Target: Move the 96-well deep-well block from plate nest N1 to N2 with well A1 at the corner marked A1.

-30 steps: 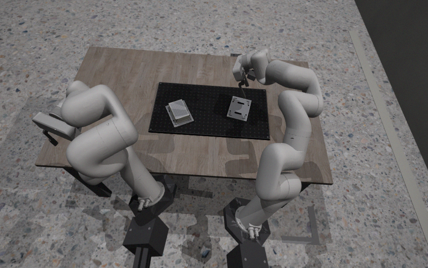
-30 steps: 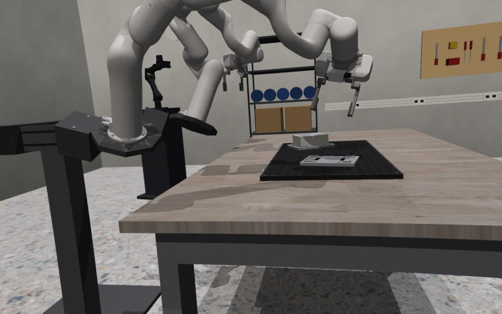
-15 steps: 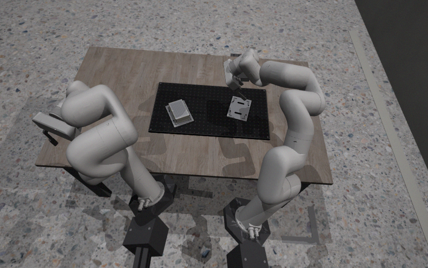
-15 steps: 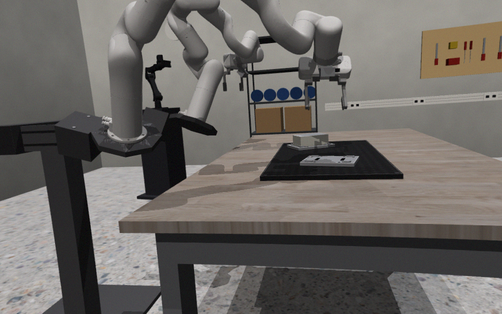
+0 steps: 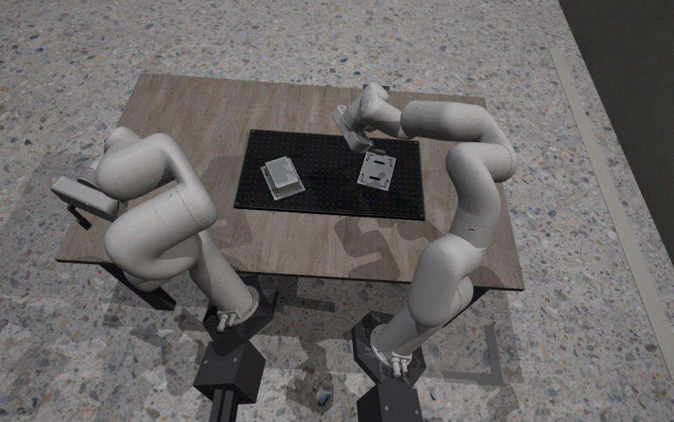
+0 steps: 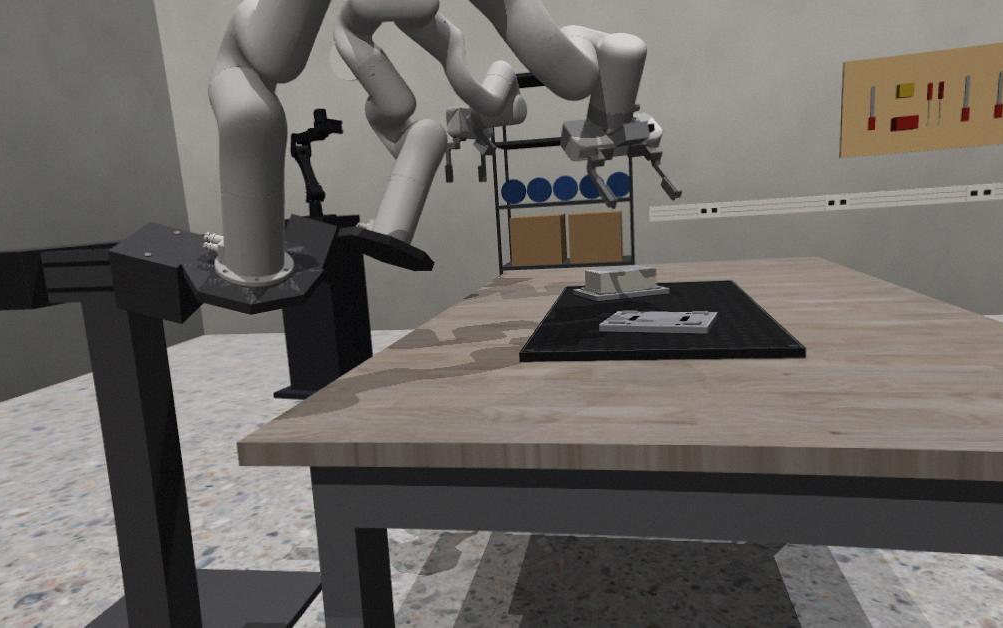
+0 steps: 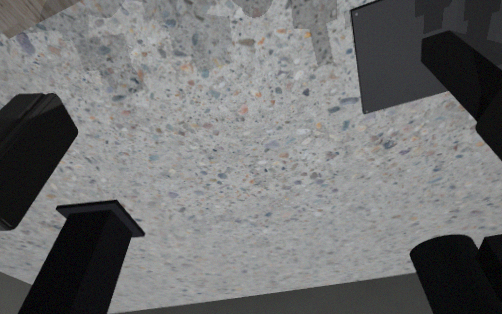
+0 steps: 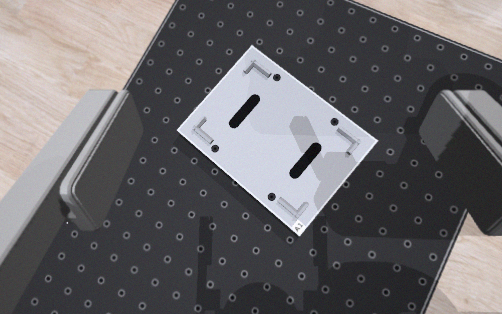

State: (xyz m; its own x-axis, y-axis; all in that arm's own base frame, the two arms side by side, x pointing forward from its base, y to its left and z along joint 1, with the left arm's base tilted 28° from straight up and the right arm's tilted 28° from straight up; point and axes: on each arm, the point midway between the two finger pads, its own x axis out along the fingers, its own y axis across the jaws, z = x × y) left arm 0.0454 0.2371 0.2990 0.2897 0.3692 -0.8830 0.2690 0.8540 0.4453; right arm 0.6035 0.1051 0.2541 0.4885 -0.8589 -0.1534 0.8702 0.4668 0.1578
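My right gripper is now 100 mm past the pale deep-well block, 300 mm to the right of it and 180 mm above it. Also, from my right hand: black perforated board: 10 mm behind, 130 mm to the left, 220 mm below; A1 label: 40 mm behind, 20 mm to the left, 200 mm below; nest N2: 30 mm ahead, 40 mm to the right, 210 mm below.
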